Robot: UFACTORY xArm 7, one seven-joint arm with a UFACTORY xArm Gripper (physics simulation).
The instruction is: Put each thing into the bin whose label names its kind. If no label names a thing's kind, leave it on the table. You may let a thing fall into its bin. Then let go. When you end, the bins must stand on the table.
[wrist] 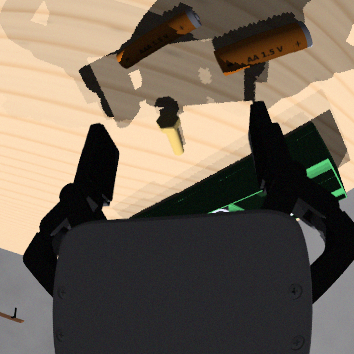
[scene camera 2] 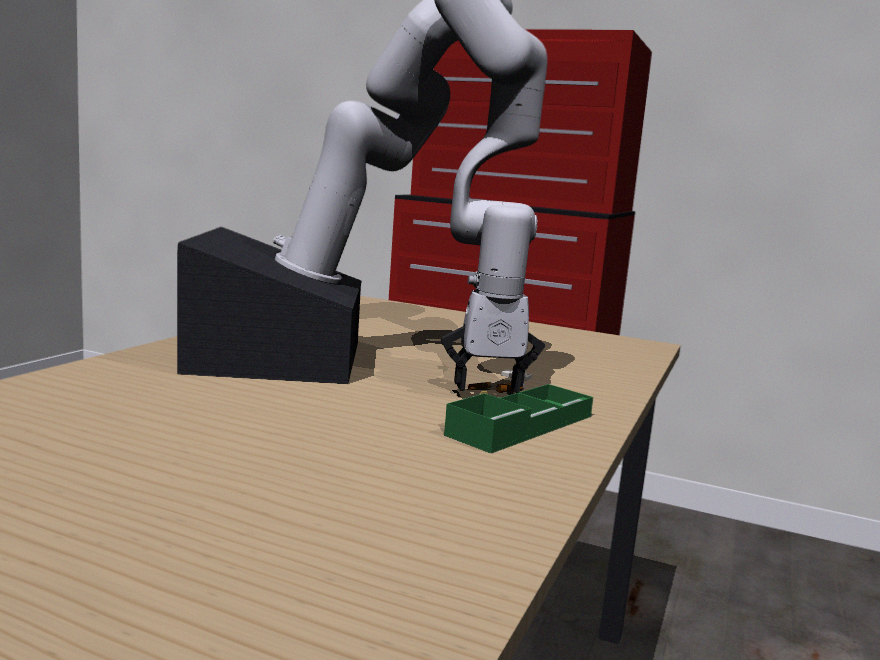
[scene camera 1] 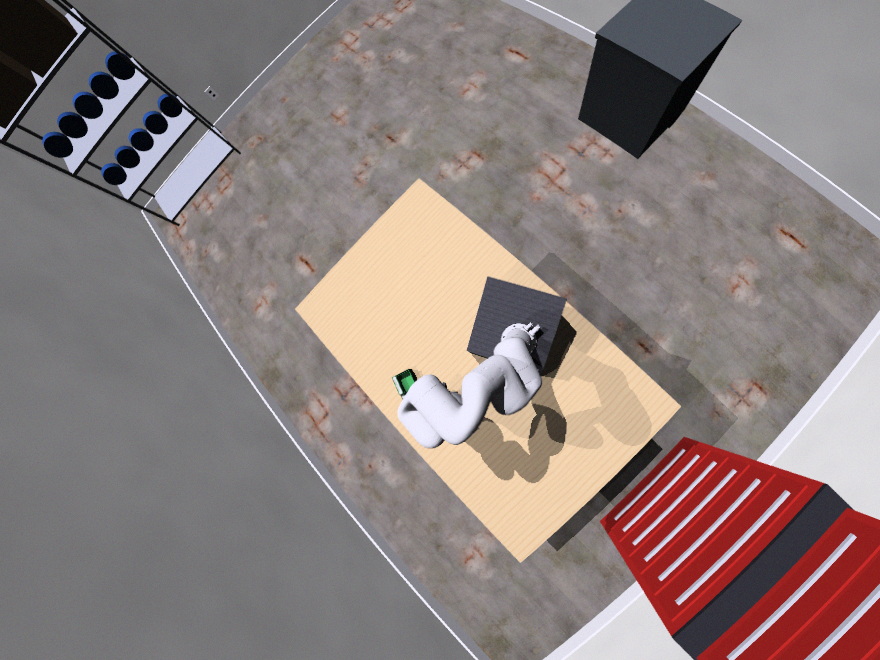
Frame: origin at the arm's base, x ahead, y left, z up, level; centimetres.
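Seen in the pictures: gripper, fingertip midpoint: (wrist: 177, 126) (scene camera 2: 487, 389); arm's base, link origin: (scene camera 2: 307, 270).
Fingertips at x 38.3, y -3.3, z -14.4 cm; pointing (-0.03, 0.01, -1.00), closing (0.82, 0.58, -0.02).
Pixels of each thing's top centre, then the offset from my fingertips to it. Level surfaces: height alone.
- small bolt, top centre: (wrist: 172, 145) dx +0.5, dy -1.8, dz -0.1 cm
- orange AAA battery, top centre: (wrist: 156, 41) (scene camera 2: 480, 382) dx -3.1, dy +4.3, dz -0.5 cm
- thicker orange AA battery, top centre: (wrist: 268, 52) (scene camera 2: 511, 382) dx +1.7, dy +6.5, dz -0.1 cm
- green bin unit, top centre: (wrist: 221, 242) (scene camera 2: 524, 395) (scene camera 1: 412, 400) dx +9.3, dy -9.3, dz +3.2 cm
- small pale thing, top centre: (wrist: 219, 212) dx +9.0, dy -9.0, dz +0.1 cm
- table, surface height: dz -1.5 cm
My gripper (scene camera 2: 489, 390) (wrist: 177, 126) is open and low over the table, its fingers apart on either side of a small bolt (wrist: 173, 139) with a yellow shaft and a dark head. An orange AAA battery (wrist: 157, 41) and a thicker orange AA battery (wrist: 263, 49) lie beyond the fingertips in the wrist view. The green bin unit (scene camera 1: 404, 382) (scene camera 2: 490, 434) (wrist: 195, 198) stands on the table beside the gripper, with three compartments. A small pale thing (wrist: 219, 211) partly shows in it. Its labels cannot be read. The arm hides the gripper in scene camera 1.
A small pale thing (scene camera 2: 513, 373) lies on the table behind the batteries, too small to tell. The dark base block (scene camera 1: 501, 312) (scene camera 2: 263, 326) carries the arm. The bins stand near the long edge of the table (scene camera 1: 398, 284) (scene camera 2: 284, 497). A red cabinet (scene camera 2: 497, 248) stands behind the table.
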